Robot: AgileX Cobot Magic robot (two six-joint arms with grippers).
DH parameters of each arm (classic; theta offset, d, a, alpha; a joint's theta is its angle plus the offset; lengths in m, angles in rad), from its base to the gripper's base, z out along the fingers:
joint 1: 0 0.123 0 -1.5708
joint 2: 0.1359 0 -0.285 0
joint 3: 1.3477 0 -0.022 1.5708
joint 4: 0 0.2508 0 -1.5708
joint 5: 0 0 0.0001 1.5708
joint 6: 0 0.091 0 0
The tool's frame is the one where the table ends.
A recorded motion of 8 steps. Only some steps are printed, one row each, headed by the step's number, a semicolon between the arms.
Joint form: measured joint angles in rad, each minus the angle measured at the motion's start. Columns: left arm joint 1, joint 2, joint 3, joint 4, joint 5, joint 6; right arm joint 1, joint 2, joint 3, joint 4, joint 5, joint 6.
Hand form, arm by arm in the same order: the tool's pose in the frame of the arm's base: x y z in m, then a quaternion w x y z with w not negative. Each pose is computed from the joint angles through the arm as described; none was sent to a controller.
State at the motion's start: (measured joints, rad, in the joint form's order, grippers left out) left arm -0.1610 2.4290 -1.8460 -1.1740 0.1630 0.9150; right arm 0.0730 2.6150 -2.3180 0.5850 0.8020 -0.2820
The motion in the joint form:
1: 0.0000 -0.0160 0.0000 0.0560 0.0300 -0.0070; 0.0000 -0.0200 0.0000 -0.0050 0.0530 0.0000
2: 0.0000 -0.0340 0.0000 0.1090 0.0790 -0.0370; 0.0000 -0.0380 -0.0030 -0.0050 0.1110 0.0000
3: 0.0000 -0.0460 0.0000 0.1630 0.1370 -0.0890; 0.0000 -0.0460 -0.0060 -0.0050 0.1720 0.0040
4: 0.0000 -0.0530 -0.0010 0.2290 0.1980 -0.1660; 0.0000 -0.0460 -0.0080 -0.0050 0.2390 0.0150
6: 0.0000 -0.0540 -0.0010 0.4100 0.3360 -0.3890; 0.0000 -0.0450 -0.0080 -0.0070 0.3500 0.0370
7: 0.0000 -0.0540 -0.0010 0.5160 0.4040 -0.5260; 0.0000 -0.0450 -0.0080 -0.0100 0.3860 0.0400
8: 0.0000 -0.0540 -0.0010 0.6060 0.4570 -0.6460; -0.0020 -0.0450 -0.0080 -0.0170 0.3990 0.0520
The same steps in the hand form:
1: 0.5351 -0.1029 0.1379 0.45849 0.02356 0.87360 -0.16140; 0.5552 0.0784 0.1434 0.27458 -0.04024 0.93285 0.22974
2: 0.5321 -0.1058 0.1455 0.45026 0.04422 0.87539 -0.17030; 0.5504 0.0799 0.1523 0.25801 -0.05112 0.93542 0.23625
3: 0.5283 -0.1090 0.1493 0.43312 0.05676 0.88041 -0.18457; 0.5454 0.0813 0.1556 0.23475 -0.05957 0.93928 0.24309
4: 0.5242 -0.1116 0.1500 0.40868 0.06230 0.88861 -0.19865; 0.5400 0.0827 0.1543 0.20339 -0.06456 0.94423 0.25079
6: 0.5135 -0.1140 0.1414 0.33235 0.05622 0.91674 -0.21440; 0.5304 0.0844 0.1513 0.14822 -0.07059 0.95114 0.26150
7: 0.5077 -0.1128 0.1362 0.28876 0.04129 0.93296 -0.21094; 0.5272 0.0846 0.1506 0.13081 -0.07481 0.95290 0.26319
8: 0.5031 -0.1106 0.1320 0.25339 0.02271 0.94583 -0.20168; 0.5262 0.0832 0.1500 0.12320 -0.07101 0.95465 0.26158

